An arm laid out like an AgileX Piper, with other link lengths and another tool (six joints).
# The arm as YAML. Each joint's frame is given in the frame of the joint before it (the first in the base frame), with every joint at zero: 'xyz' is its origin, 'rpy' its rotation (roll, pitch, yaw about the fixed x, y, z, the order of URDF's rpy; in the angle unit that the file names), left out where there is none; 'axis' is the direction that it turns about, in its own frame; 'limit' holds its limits. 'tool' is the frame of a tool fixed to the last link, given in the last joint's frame.
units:
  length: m
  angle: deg
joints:
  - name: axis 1
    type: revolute
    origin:
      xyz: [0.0, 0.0, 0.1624]
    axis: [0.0, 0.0, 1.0]
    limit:
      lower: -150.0
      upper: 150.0
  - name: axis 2
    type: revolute
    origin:
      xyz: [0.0, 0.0, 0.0]
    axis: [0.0, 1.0, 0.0]
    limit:
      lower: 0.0
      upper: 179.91
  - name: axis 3
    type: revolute
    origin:
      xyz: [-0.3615, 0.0, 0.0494]
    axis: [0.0, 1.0, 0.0]
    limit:
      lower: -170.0
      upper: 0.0
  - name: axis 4
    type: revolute
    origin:
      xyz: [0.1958, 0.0, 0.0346]
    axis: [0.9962, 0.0, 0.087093]
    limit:
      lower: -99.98
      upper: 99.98
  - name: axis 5
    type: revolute
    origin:
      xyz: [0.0, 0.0, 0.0]
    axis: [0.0, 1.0, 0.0]
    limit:
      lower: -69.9
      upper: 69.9
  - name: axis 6
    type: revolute
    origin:
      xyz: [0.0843, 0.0, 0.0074]
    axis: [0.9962, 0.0, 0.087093]
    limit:
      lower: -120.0
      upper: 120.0
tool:
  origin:
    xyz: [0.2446, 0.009, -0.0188]
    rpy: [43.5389, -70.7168, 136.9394]
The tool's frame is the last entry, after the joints.
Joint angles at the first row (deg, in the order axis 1, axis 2, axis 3, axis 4, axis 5, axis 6):
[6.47 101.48 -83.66 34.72 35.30 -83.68]
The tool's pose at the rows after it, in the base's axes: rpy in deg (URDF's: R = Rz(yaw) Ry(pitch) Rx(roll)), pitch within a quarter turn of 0, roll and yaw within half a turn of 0; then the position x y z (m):
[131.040, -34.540, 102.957, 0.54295, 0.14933, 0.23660]
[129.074, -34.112, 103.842, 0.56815, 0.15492, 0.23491]
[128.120, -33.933, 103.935, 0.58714, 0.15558, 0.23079]
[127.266, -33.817, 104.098, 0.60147, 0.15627, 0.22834]
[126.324, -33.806, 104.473, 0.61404, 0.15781, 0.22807]
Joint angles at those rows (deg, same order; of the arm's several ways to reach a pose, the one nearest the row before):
[7.99 104.82 -86.04 34.75 31.87 -84.53]
[8.63 108.05 -89.44 34.84 30.13 -84.72]
[8.63 110.72 -92.26 34.85 29.34 -84.72]
[8.63 112.71 -94.51 34.87 28.78 -84.72]
[8.63 114.41 -96.80 34.97 28.56 -84.72]

